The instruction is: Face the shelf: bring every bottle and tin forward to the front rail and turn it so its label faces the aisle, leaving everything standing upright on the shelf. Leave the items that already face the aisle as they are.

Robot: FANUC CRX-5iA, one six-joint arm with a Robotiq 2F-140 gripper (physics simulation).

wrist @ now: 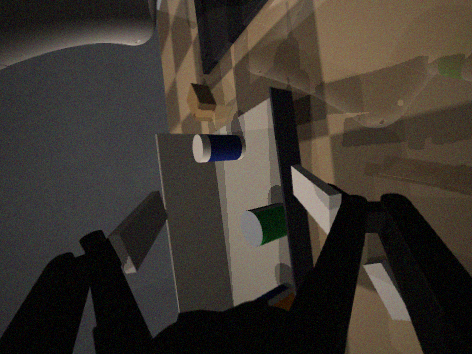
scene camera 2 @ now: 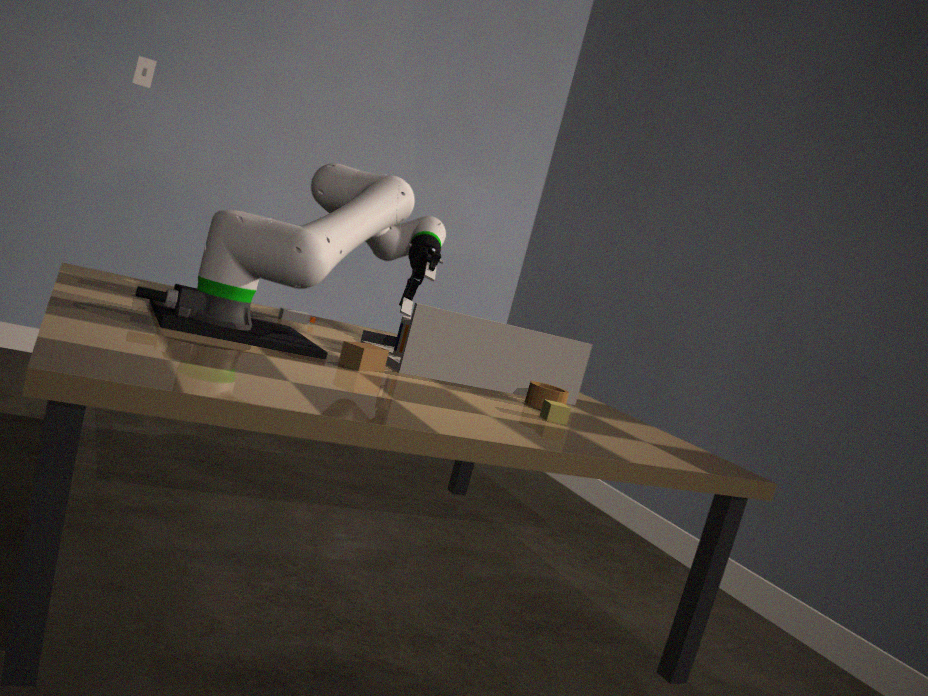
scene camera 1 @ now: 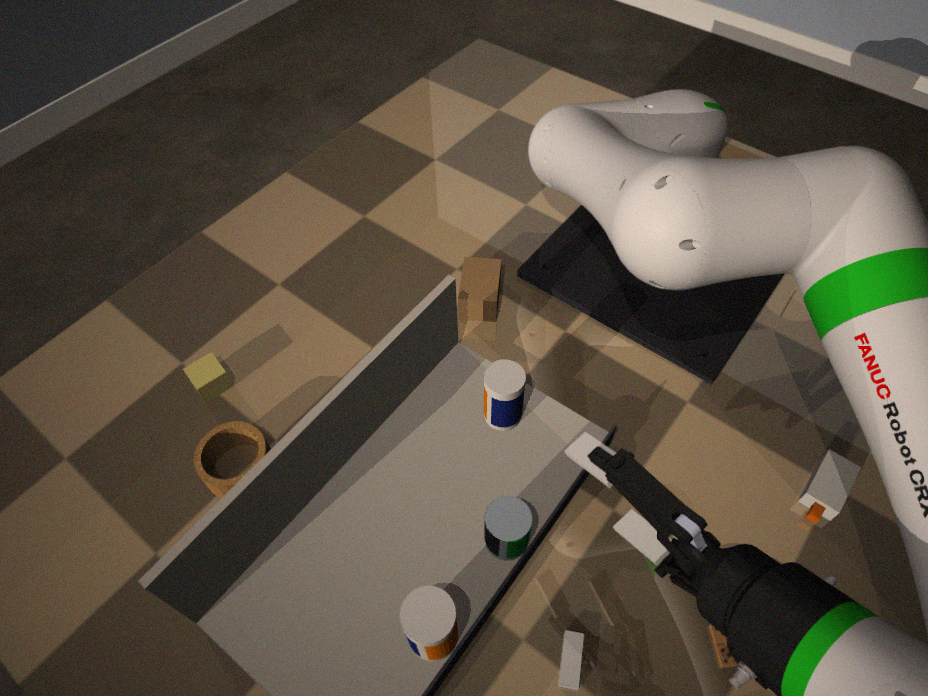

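Pixels of known places: gripper, fingertip midpoint: [wrist: 227, 192] [scene camera 2: 417, 296] [scene camera 1: 601, 483]; arm's base, link origin: [scene camera 2: 217, 321].
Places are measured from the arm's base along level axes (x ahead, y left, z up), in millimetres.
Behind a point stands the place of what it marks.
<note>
A white-lidded bottle [scene camera 1: 503, 408] {x 487, y 4, z 65 mm} [wrist: 225, 148] {x 471, y 16, z 53 mm} with blue and orange on its side stands near the shelf's far end, set back from the front rail [wrist: 287, 145] {x 495, y 132, z 10 mm}. A green tin with a grey top [scene camera 1: 508, 528] {x 623, y 99, z 74 mm} [wrist: 272, 223] {x 607, y 119, z 53 mm} stands upright close to the rail. Another white-lidded bottle [scene camera 1: 429, 623] {x 763, y 93, z 103 mm} with orange and blue stands near the rail; part of it shows at the bottom of the wrist view. They stand on the shelf [scene camera 1: 337, 561] {x 755, y -63, z 4 mm} [scene camera 2: 494, 348] {x 626, y -154, z 85 mm}. My gripper [scene camera 1: 616, 496] {x 548, y 167, z 146 mm} [scene camera 2: 419, 289] {x 548, y 167, z 146 mm} [wrist: 227, 192] {x 548, y 167, z 146 mm} is open and empty, tilted at the aisle side, apart from the items.
The shelf has a tall back panel [scene camera 1: 337, 419] {x 637, y -142, z 108 mm}. A wooden block [scene camera 1: 479, 278] {x 293, y -165, z 34 mm} [scene camera 2: 363, 356] {x 271, y -210, z 16 mm} [wrist: 202, 100] {x 307, y -123, z 22 mm} stands off its far end. Behind the panel are a round wooden bowl [scene camera 1: 202, 468] {x 769, y -280, z 33 mm} and a yellow cube [scene camera 1: 204, 370] {x 658, y -405, z 22 mm} [scene camera 2: 555, 411] {x 642, y -426, z 8 mm}. A white block [scene camera 1: 571, 659] {x 687, y 230, z -4 mm} and a white box [scene camera 1: 830, 483] {x 315, y 405, z 12 mm} lie aisle-side.
</note>
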